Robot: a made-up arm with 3 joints. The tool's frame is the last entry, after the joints. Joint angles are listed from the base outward.
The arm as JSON. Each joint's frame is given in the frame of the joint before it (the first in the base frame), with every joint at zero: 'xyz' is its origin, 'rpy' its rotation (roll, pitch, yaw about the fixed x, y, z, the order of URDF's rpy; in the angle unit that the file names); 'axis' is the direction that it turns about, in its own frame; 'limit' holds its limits. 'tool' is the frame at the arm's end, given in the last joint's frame.
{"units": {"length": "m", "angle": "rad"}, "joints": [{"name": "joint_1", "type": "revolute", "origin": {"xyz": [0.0, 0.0, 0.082], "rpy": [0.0, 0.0, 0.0]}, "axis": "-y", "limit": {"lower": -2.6, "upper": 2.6}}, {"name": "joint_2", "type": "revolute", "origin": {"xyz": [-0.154, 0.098, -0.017], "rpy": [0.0, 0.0, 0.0]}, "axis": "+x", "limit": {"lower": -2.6, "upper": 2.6}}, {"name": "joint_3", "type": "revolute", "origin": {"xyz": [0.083, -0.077, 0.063], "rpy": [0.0, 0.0, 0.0]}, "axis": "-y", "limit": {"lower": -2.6, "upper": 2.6}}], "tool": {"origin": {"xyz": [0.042, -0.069, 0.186], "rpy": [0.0, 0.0, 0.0]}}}
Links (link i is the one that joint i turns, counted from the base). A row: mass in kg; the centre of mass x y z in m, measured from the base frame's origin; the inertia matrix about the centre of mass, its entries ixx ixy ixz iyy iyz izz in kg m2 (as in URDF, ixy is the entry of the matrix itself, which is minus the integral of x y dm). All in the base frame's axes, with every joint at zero. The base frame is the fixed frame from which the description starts. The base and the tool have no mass.
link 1: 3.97; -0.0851 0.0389 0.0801; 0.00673 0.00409 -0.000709 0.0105 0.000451 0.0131
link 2: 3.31; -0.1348 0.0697 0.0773; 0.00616 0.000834 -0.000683 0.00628 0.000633 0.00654
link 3: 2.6; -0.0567 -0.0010 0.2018; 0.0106 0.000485 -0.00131 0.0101 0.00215 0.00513
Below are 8 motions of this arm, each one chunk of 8 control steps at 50 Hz.
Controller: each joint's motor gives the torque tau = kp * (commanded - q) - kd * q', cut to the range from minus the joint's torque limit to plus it. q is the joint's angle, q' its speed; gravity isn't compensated. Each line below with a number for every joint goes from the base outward.
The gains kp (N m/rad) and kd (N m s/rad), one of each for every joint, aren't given. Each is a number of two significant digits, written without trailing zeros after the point. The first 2 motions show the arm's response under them.
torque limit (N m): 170 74 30
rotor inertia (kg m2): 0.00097 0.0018 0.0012
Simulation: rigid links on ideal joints. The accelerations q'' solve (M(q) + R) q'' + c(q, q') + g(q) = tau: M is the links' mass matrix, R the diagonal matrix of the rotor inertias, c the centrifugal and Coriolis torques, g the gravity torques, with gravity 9.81 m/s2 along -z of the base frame. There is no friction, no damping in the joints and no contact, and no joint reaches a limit. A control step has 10 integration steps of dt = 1/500 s. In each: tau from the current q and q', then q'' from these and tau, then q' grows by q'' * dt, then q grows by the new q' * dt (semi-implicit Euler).
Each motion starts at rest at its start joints. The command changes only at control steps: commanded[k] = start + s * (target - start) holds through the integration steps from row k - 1 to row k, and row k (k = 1, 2, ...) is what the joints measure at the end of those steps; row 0 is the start. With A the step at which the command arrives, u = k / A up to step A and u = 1 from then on. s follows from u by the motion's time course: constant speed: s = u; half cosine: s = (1 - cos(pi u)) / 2; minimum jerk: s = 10 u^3 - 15 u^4 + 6 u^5; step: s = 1 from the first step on.
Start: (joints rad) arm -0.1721 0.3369 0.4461
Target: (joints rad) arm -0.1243 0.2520 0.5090
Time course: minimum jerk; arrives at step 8
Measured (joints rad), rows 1 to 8:
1: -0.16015 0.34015 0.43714
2: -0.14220 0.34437 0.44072
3: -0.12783 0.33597 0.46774
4: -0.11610 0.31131 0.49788
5: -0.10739 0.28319 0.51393
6: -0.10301 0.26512 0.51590
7: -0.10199 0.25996 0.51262
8: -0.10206 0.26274 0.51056
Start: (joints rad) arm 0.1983 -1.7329 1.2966
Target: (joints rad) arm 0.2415 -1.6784 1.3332
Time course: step
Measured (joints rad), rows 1 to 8:
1: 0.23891 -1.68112 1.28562
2: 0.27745 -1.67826 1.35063
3: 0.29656 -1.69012 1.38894
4: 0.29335 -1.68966 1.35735
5: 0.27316 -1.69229 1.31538
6: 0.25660 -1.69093 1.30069
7: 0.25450 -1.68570 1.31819
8: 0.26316 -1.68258 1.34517
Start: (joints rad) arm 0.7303 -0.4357 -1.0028
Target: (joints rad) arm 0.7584 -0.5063 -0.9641
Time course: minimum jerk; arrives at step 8
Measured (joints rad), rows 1 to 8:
1: 0.74043 -0.43568 -1.01240
2: 0.75528 -0.43548 -1.01810
3: 0.76353 -0.44572 -1.01129
4: 0.76554 -0.46686 -0.99459
5: 0.76739 -0.48853 -0.97490
6: 0.77273 -0.50260 -0.96140
7: 0.77911 -0.50682 -0.95774
8: 0.78196 -0.50437 -0.96216

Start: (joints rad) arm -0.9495 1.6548 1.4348
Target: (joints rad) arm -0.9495 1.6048 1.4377
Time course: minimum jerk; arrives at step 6
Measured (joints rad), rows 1 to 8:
1: -0.94027 1.65354 1.43465
2: -0.92283 1.64910 1.43248
3: -0.90939 1.63721 1.42996
4: -0.90779 1.62136 1.42591
5: -0.91709 1.60906 1.42170
6: -0.92920 1.60451 1.42204
7: -0.93540 1.60504 1.42943
8: -0.93317 1.60785 1.43706

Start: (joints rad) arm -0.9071 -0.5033 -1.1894
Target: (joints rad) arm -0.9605 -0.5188 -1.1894
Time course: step
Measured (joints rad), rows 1 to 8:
1: -0.93004 -0.51282 -1.19489
2: -0.96591 -0.52038 -1.20185
3: -0.97993 -0.51948 -1.21202
4: -0.96834 -0.51450 -1.21856
5: -0.95040 -0.51154 -1.21290
6: -0.94316 -0.51361 -1.20003
7: -0.94819 -0.51759 -1.19218
8: -0.95658 -0.51892 -1.19587

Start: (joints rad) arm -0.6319 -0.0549 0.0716
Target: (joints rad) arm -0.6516 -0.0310 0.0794
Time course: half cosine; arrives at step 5
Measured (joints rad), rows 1 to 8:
1: -0.62479 -0.05071 0.05644
2: -0.62086 -0.03774 0.05062
3: -0.62655 -0.02410 0.06366
4: -0.63383 -0.01902 0.07114
5: -0.63814 -0.02142 0.06491
6: -0.64042 -0.02472 0.05663
7: -0.64143 -0.02502 0.05558
8: -0.64030 -0.02341 0.05961

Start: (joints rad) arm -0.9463 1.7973 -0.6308
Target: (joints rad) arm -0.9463 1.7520 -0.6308
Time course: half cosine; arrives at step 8
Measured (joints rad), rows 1 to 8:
1: -0.93695 1.79889 -0.62988
2: -0.92211 1.79621 -0.63911
3: -0.91386 1.78816 -0.65428
4: -0.91480 1.77949 -0.65816
5: -0.92134 1.77073 -0.64795
6: -0.92798 1.76129 -0.63475
7: -0.93075 1.75410 -0.62857
8: -0.92903 1.75262 -0.63153

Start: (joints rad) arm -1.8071 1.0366 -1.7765
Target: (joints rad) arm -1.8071 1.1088 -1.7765
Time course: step
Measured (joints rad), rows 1 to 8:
1: -1.81120 1.10623 -1.73203
2: -1.79815 1.11261 -1.77472
3: -1.79511 1.11428 -1.79443
4: -1.80158 1.11206 -1.77947
5: -1.80689 1.10447 -1.75886
6: -1.80654 1.10193 -1.74973
7: -1.80267 1.10453 -1.75666
8: -1.80023 1.10830 -1.76880

